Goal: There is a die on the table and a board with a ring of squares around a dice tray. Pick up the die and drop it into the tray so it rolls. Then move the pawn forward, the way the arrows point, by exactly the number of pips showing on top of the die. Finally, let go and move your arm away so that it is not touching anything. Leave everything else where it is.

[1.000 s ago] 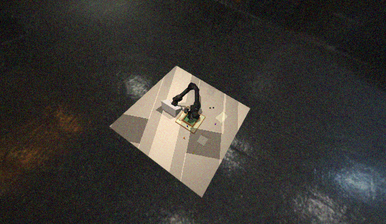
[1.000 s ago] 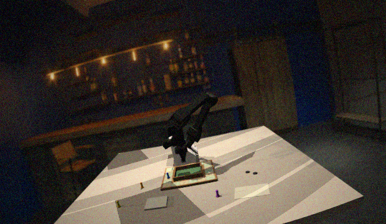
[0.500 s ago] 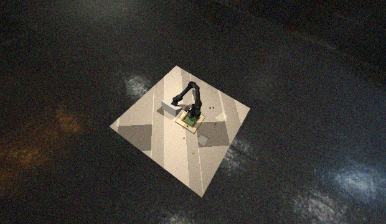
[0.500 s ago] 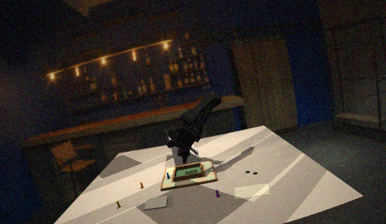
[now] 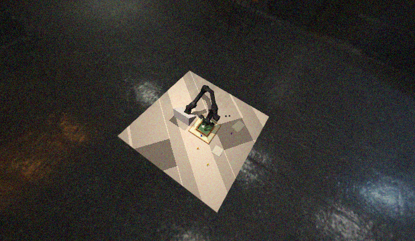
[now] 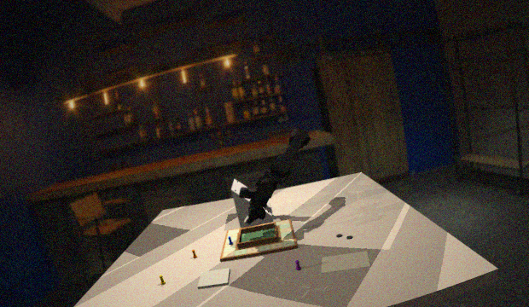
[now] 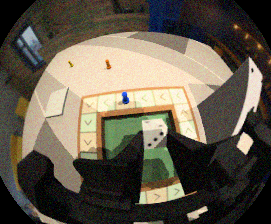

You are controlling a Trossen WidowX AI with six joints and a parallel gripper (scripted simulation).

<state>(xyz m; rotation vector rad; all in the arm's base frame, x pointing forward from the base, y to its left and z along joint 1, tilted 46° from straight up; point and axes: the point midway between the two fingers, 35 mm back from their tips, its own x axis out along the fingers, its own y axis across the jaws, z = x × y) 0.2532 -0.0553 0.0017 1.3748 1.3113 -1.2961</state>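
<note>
The blue pawn is 2 cm ahead of my gripper tip, 9 cm to the right of it and 5 cm below it. From my gripper tip the other things lie so: purple pawn 33 cm ahead, 12 cm to the left, 7 cm below; then die right at my gripper tip; then green dice tray 2 cm ahead, 2 cm to the left, 7 cm below.
</note>
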